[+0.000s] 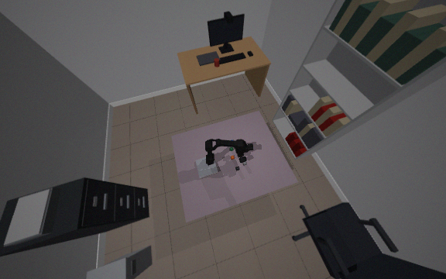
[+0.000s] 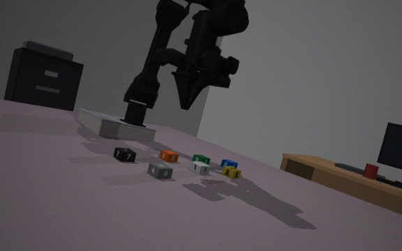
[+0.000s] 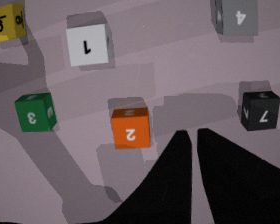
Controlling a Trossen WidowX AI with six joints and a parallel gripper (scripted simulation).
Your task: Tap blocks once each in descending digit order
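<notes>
Now: gripper tip 210 mm to the right of the blue block and 120 mm above it. Round my gripper tip: grey 4 block: 120 mm below, 60 mm to the right, 50 mm ahead; then orange block: 120 mm below, 50 mm behind, 40 mm to the left; then white 1 block: 120 mm below, 60 mm to the left, 30 mm ahead.
</notes>
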